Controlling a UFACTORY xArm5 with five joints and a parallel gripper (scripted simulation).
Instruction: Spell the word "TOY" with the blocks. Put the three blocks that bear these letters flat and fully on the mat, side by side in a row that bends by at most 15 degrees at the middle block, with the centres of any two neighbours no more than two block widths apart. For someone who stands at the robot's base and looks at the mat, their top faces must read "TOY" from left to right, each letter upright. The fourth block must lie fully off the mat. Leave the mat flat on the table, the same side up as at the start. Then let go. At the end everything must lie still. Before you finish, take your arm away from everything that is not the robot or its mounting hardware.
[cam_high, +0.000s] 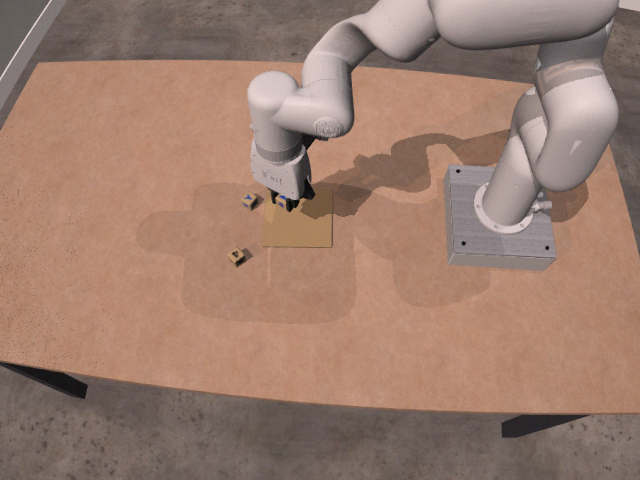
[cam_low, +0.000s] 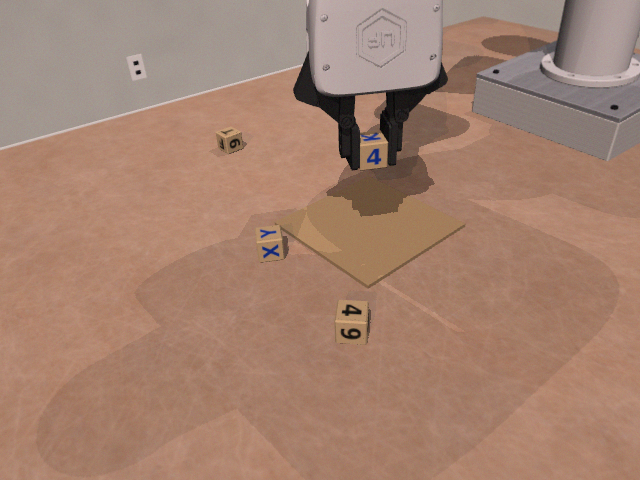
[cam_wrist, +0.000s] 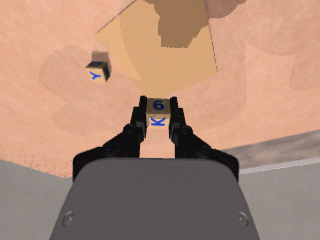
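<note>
Right now the tan mat is 11 cm below my hand, 2 cm to the right of it and 2 cm behind it. Round my hand: O block 1 cm below; T block 28 cm to the right, 10 cm below, 3 cm behind.
</note>
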